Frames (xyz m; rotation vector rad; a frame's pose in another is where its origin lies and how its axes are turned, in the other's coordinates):
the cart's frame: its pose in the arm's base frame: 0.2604 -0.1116 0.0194 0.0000 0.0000 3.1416
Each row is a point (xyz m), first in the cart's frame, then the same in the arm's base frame.
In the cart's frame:
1: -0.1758 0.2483 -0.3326
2: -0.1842 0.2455 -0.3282
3: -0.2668 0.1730 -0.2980
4: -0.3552 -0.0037 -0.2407
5: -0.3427 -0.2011 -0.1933
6: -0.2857 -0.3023 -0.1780
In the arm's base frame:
1: 0.4362 -0.3599 -0.3132
2: 0.4446 -0.3571 -0.3088
3: 0.5272 -0.2846 -0.2786
4: 0.6156 -0.1079 -0.2213
5: 0.6031 0.0895 -0.1739
6: 0.5461 0.1907 -0.1586

